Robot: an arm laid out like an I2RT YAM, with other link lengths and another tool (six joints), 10 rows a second.
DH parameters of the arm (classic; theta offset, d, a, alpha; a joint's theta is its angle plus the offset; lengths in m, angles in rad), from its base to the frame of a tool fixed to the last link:
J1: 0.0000 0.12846 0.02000 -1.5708
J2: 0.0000 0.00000 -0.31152 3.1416
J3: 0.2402 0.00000 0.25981 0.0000
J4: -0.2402 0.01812 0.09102 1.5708
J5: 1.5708 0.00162 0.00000 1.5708
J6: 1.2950 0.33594 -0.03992 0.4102
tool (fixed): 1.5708 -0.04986 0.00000 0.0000
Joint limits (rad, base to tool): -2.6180..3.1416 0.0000..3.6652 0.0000..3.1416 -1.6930..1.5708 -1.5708..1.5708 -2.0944..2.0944
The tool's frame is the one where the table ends.
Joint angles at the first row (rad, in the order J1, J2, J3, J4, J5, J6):
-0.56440 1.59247 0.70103 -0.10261 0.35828 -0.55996
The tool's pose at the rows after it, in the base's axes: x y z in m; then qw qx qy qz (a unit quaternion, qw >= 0):
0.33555 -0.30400 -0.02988 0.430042 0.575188 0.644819 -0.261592
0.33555 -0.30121 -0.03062 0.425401 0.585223 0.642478 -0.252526
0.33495 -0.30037 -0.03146 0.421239 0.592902 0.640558 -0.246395
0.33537 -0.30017 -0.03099 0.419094 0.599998 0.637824 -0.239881
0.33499 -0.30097 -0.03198 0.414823 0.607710 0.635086 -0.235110
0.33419 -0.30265 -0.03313 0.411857 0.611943 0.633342 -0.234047
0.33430 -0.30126 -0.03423 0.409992 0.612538 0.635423 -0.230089
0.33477 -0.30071 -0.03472 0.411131 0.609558 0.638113 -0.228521
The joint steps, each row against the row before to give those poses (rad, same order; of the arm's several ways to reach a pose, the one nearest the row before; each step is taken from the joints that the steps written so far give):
-0.00337 -0.00210 0.00271 -0.01369 -0.01382 0.01334
-0.00828 -0.00185 0.00633 -0.01712 -0.02167 0.01698
-0.00982 0.00109 0.00629 -0.01221 -0.01686 0.00998
-0.01006 -0.00040 0.00608 -0.00864 -0.01722 0.00842
-0.01114 0.00575 0.00908 -0.00999 -0.01454 0.00926
-0.00766 0.00647 0.00626 -0.00444 -0.00567 0.00394
-0.00475 0.00160 0.00164 -0.00327 -0.01123 -0.00384
-0.00198 0.00009 -0.00304 0.00583 -0.00502 -0.00998

